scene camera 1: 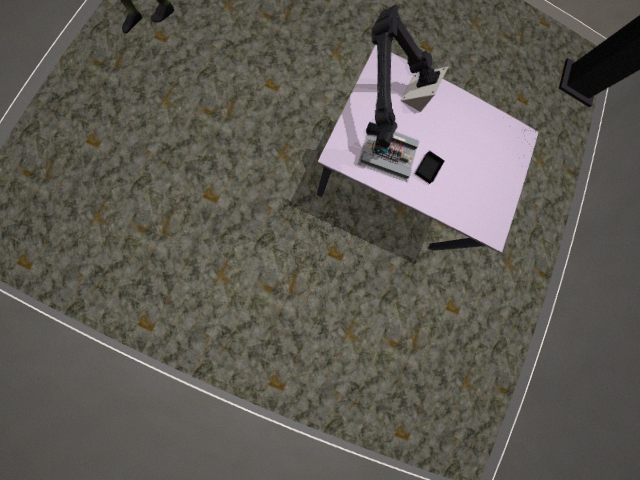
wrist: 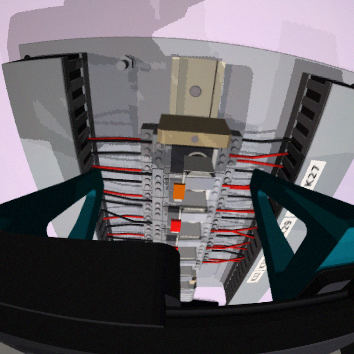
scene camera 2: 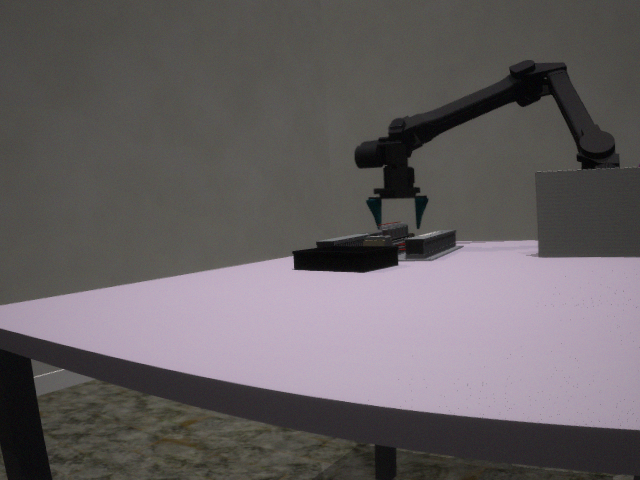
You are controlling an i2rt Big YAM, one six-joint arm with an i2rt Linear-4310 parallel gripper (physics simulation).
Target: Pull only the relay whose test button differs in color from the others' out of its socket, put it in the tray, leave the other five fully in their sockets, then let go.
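Where they show: gripper, fingertip midpoint: (scene camera 1: 378, 145) (wrist: 176, 176) (scene camera 2: 398, 229); arm's base at its link origin: (scene camera 1: 428, 80) (scene camera 2: 605, 202).
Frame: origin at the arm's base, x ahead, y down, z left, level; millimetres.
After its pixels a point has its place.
A relay with an orange test button (wrist: 179, 191) @(x 507, y 30, z -120 mm) sits in the socket row, near the tan end bracket, in the wrist view. The relay beside it has a red button (wrist: 175, 226) @(x 504, y 30, z -91 mm). Another red button is partly hidden by the gripper's black body, and further relays show poorly. My gripper (scene camera 1: 383, 148) @(x 508, y 48, z -117 mm) (scene camera 2: 398, 227) @(x 508, y 48, z -117 mm) (wrist: 176, 176) @(x 508, y 48, z -117 mm) is open and empty, pointing down above the relay row. In the wrist view its teal fingers stand wide on either side of the row. The black tray (scene camera 1: 437, 171) @(x 471, y 74, z 277 mm) (scene camera 2: 330, 260) @(x 463, y 80, z 281 mm) stands beside the relay panel (scene camera 1: 386, 170) @(x 609, y 77, z -11 mm) and looks empty from above.
Grey slotted wire ducts (scene camera 2: 431, 244) (wrist: 37, 95) flank the row, with red and black wires between. A tan end bracket (wrist: 194, 131) @(x 502, y 60, z -143 mm) stands at the row's end. The arm's mount (scene camera 1: 419, 97) @(x 129, y 9, z -10 mm) (scene camera 2: 586, 214) @(x 36, y 20, z 58 mm) is on the table (scene camera 1: 475, 155) @(x 232, y 100, z 486 mm) (scene camera 2: 310, 330) @(x 231, y 100, z 705 mm). A person's feet show in scene camera 1.
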